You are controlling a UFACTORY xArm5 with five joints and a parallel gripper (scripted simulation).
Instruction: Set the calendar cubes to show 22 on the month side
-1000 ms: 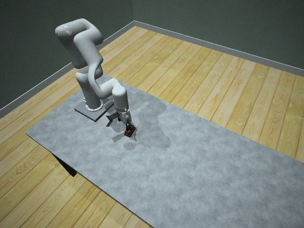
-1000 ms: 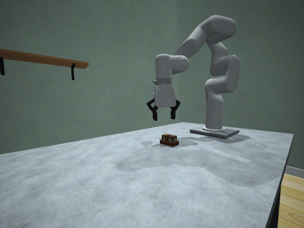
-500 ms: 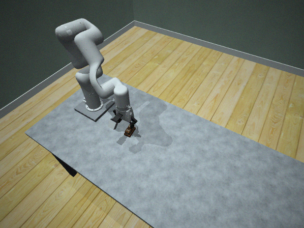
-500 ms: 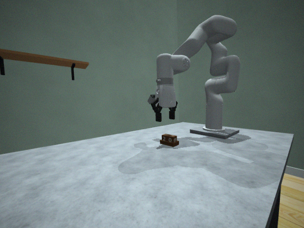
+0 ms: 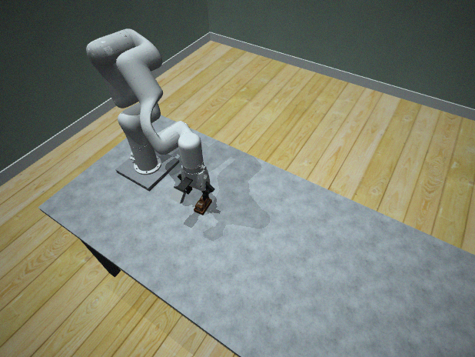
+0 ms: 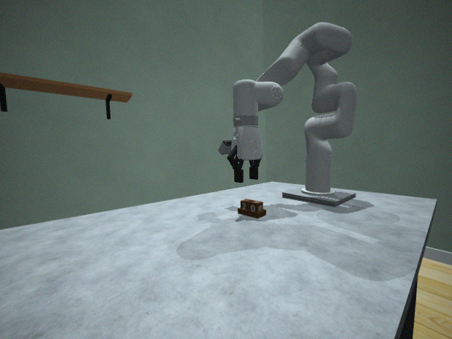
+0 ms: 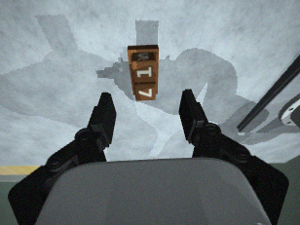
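Right now my hand is 90 mm above the date cube. From my hand the other things lie so: brown calendar tray: 20 mm to the left, 110 mm below.
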